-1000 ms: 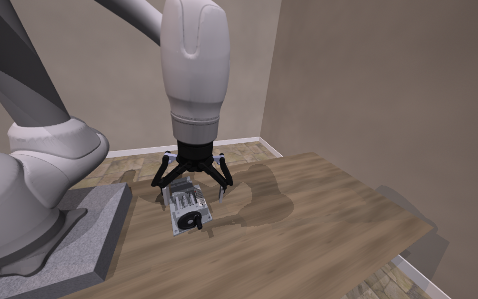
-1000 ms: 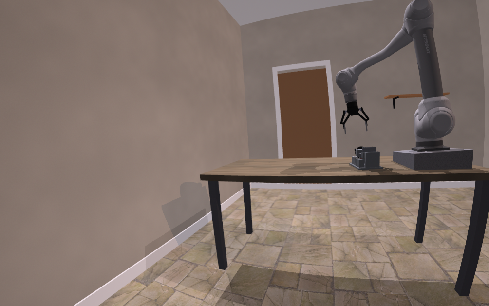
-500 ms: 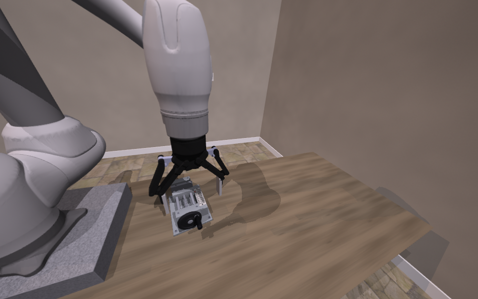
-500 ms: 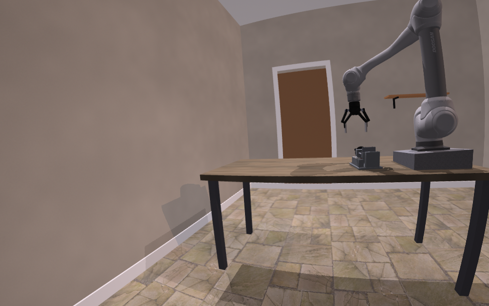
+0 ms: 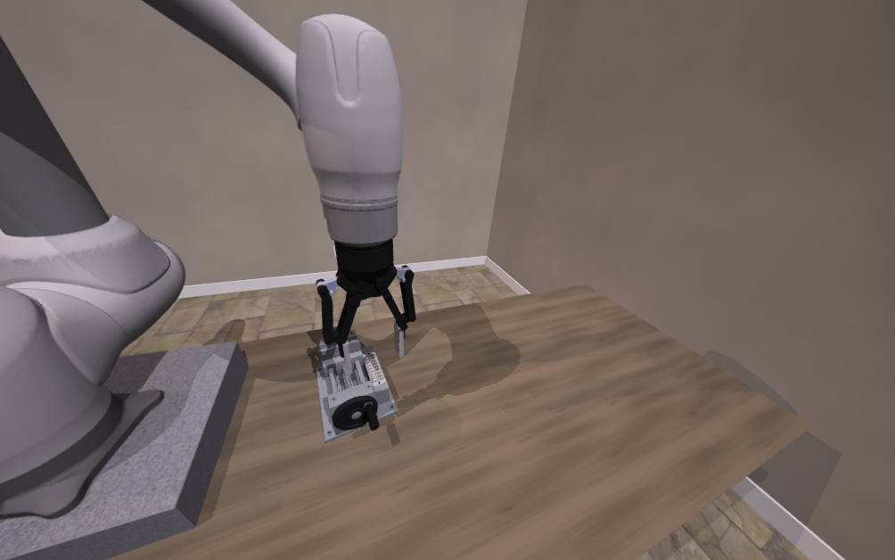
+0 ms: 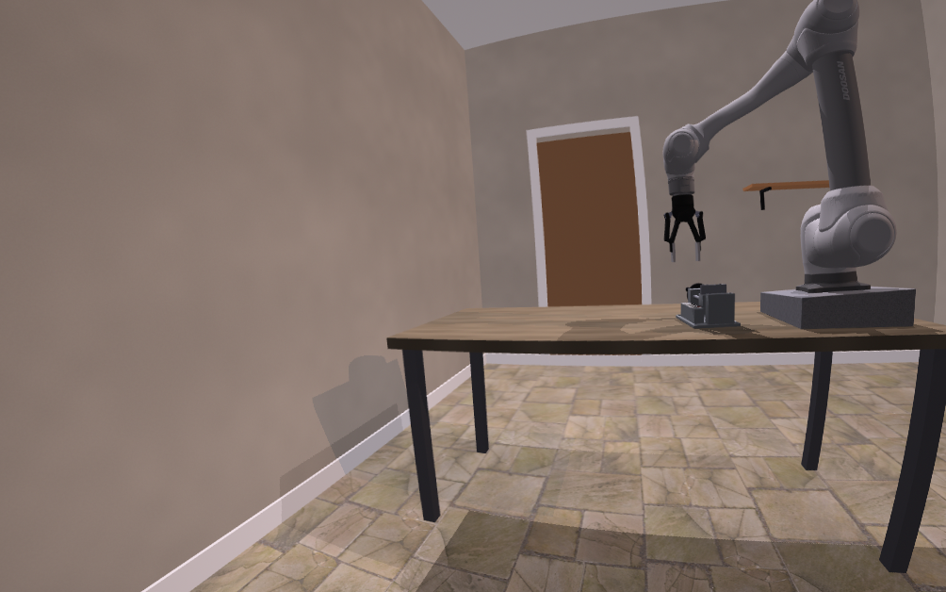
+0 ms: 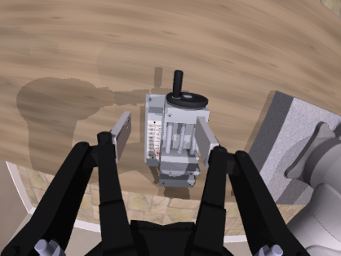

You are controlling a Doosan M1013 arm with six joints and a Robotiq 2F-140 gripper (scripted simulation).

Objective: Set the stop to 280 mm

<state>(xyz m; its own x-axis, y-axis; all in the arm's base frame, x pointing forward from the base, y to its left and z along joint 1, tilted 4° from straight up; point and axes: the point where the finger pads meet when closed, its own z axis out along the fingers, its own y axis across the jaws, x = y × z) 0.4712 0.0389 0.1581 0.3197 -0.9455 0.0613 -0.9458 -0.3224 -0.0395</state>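
The handwheel is 20 mm behind my hand, 30 mm to the right of it and 130 mm below it.
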